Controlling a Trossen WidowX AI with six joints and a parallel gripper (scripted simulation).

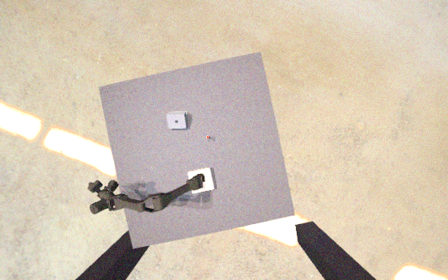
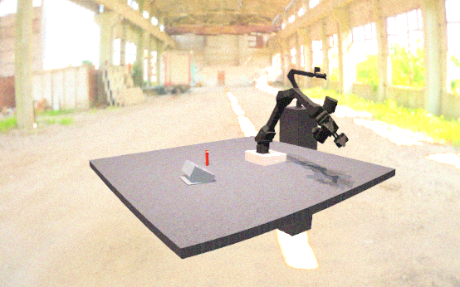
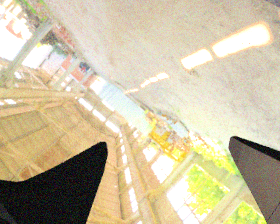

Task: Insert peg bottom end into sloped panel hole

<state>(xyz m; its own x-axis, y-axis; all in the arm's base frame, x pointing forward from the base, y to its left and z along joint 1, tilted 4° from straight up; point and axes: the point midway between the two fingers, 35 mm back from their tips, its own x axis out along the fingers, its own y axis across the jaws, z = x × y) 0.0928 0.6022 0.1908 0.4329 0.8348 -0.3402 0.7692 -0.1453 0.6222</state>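
The red peg lies 19 cm ahead of my gripper tip, 74 cm to the right of it and 17 cm below it. Also, from my gripper tip: sloped panel: 36 cm ahead, 53 cm to the right, 20 cm below.
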